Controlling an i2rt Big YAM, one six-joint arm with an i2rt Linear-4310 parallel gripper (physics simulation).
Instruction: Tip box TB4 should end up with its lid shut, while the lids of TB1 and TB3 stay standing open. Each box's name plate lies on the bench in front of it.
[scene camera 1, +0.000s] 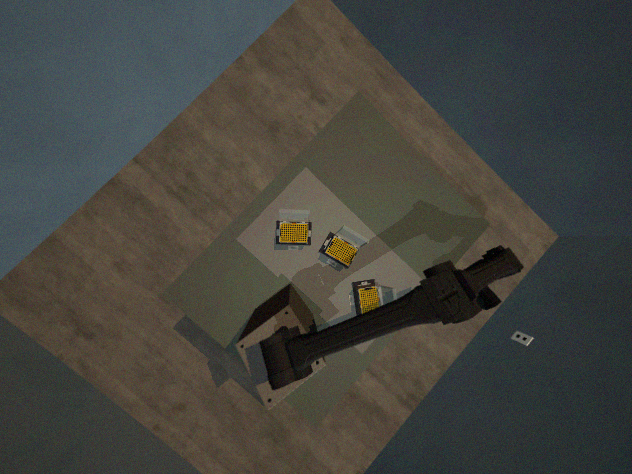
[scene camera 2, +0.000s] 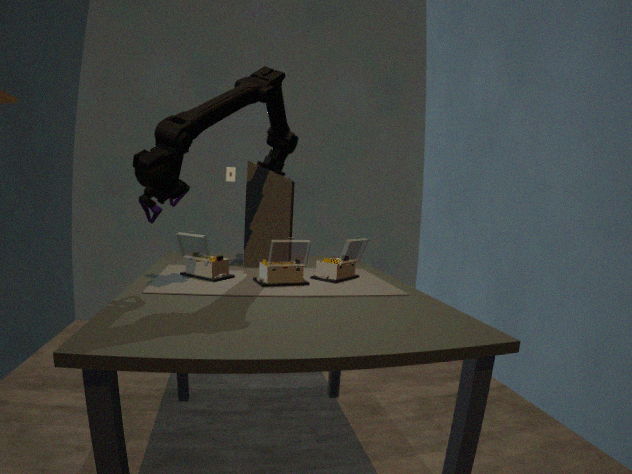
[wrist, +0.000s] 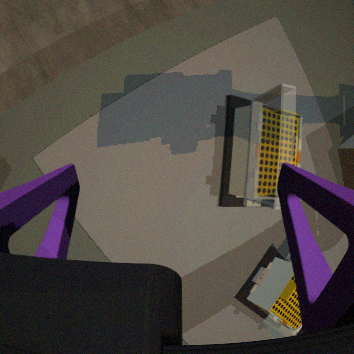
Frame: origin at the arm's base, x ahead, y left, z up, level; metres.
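Where they show: gripper, between the fingertips: (scene camera 2: 161, 213) (wrist: 177, 174); arm's base, origin of its link: (scene camera 1: 286, 352) (scene camera 2: 270, 170).
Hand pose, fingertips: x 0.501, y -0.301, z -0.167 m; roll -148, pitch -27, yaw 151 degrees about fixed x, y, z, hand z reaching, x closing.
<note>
Each offset is from my fingertips to the top centre of the thing. Level surfaces: height alone.
Three tip boxes with yellow perforated tops stand on the pale mat, each with its clear lid standing open. One box (scene camera 1: 368, 301) (scene camera 2: 214, 268) (wrist: 278, 150) is nearest the gripper, partly beneath the arm in scene camera 1. The middle box {dx -0.163, dy +0.345, dz -0.147 m} (scene camera 1: 341, 250) (scene camera 2: 281, 274) (wrist: 275, 290) is partly hidden by a finger in the wrist view. The third box {dx -0.261, dy +0.536, dz -0.147 m} (scene camera 1: 293, 233) (scene camera 2: 334, 270) is farthest from the gripper. Name plates are unreadable, so I cannot tell which box is TB4, TB1 or TB3. My gripper (scene camera 2: 163, 212) (wrist: 177, 174) is open and empty, high above the bench, off to the side of the boxes.
The pale mat {dz -0.213 m} (scene camera 1: 306, 188) (scene camera 2: 357, 289) lies on the greenish bench {dz -0.216 m} (scene camera 1: 357, 122) (scene camera 2: 398, 326). The brown arm pedestal (scene camera 1: 280, 311) (scene camera 2: 270, 219) stands behind the boxes in scene camera 2. The long arm link (scene camera 1: 367, 329) (scene camera 2: 219, 108) spans above the bench.
</note>
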